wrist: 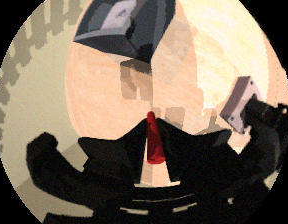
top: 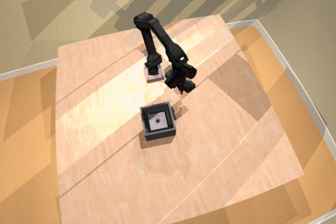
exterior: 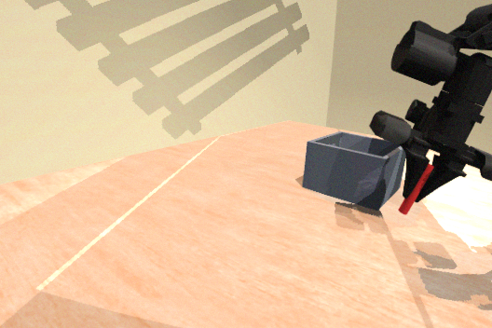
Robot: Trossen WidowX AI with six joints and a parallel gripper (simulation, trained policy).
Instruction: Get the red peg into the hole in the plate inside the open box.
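The light plate lies 160 mm ahead of my gripper tip, 140 mm to the right of it and 20 mm below it. Also, from my gripper tip: red peg (10 mm behind, 20 mm above); dark grey box (160 mm ahead, 140 mm to the right, 40 mm below).
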